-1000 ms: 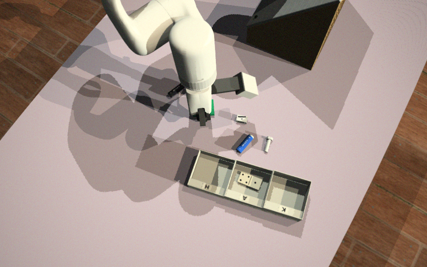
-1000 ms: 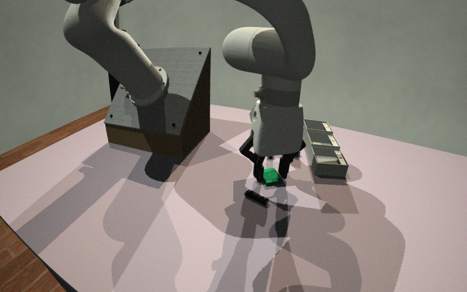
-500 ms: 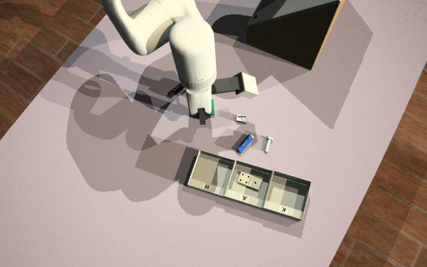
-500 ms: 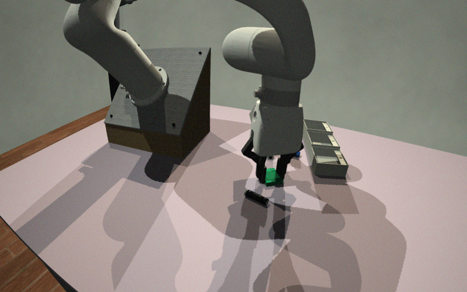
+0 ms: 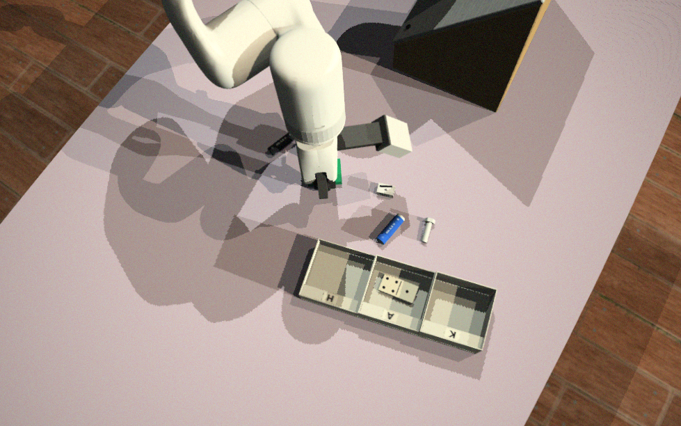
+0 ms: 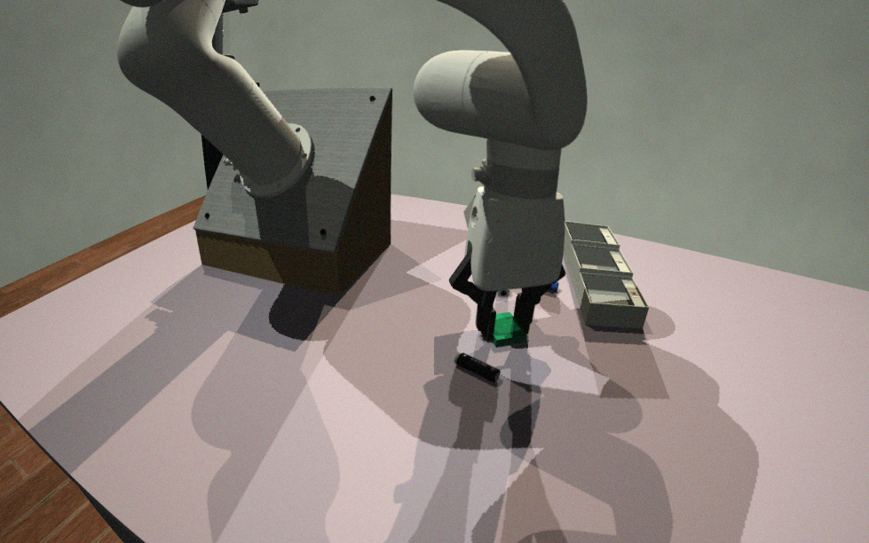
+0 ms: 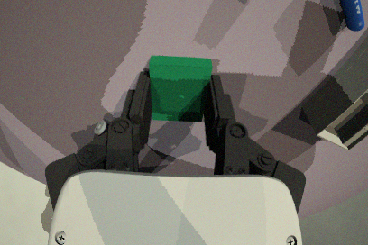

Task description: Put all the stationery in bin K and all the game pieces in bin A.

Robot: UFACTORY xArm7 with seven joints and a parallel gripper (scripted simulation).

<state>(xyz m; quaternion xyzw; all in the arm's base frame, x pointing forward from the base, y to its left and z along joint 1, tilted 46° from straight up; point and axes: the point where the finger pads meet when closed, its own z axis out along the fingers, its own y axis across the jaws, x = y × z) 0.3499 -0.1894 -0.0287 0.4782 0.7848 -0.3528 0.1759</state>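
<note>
My hand is 1 cm past the white pencil sharpener, 9 cm to the right of it and 1 cm above it. The rest, counted from my hand: blue battery (4 cm ahead, 13 cm to the left, 1 cm below); green block (2 cm below); black battery (2 cm behind, 8 cm to the right, 1 cm below).
</note>
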